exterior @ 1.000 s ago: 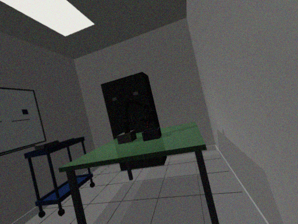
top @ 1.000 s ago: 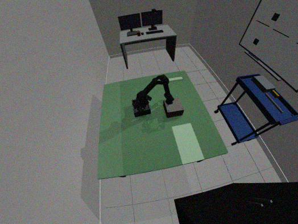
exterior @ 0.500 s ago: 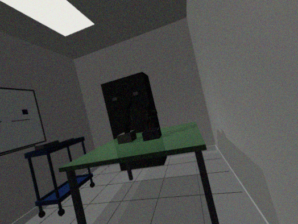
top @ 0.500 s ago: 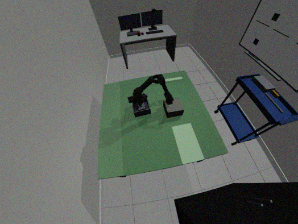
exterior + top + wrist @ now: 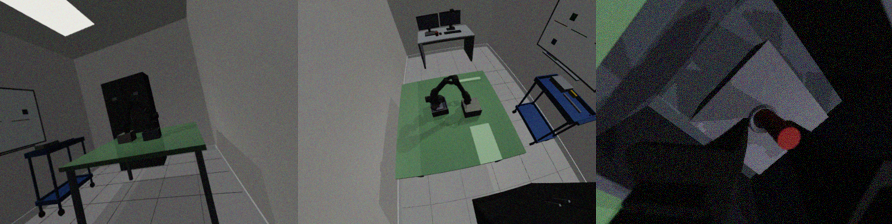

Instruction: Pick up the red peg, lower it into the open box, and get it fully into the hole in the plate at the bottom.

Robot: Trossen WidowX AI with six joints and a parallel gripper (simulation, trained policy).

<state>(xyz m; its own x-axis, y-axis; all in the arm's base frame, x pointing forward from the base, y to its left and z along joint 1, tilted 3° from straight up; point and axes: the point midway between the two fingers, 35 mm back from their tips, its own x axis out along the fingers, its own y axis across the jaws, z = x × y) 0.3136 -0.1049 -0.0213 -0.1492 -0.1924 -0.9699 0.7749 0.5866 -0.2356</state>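
Now: gripper tip 10 mm above the red peg. The rest, counted from my gripper tip: grey plate: 30 mm below; dark box: 40 mm below.
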